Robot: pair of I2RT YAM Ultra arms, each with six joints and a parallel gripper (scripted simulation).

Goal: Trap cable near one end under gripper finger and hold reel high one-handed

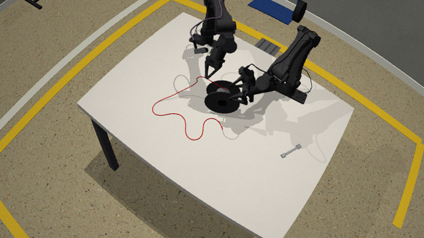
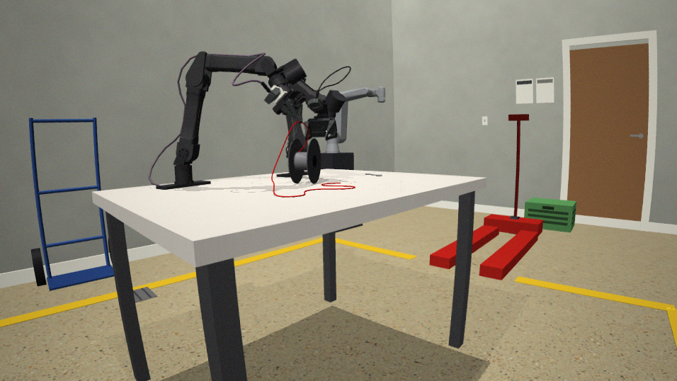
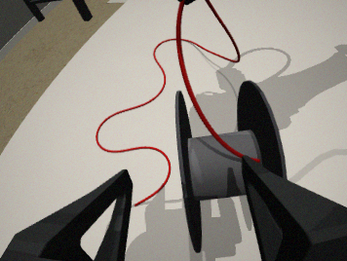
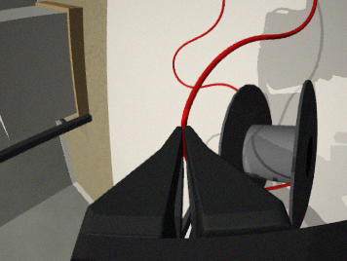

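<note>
Now: the black reel 80 mm below my left hand, 40 mm to the right of it and 10 mm behind it. From my left hand the other things lie so: small grey dumbbell-shaped part (350 mm to the left, 150 mm below, 20 mm behind).
</note>
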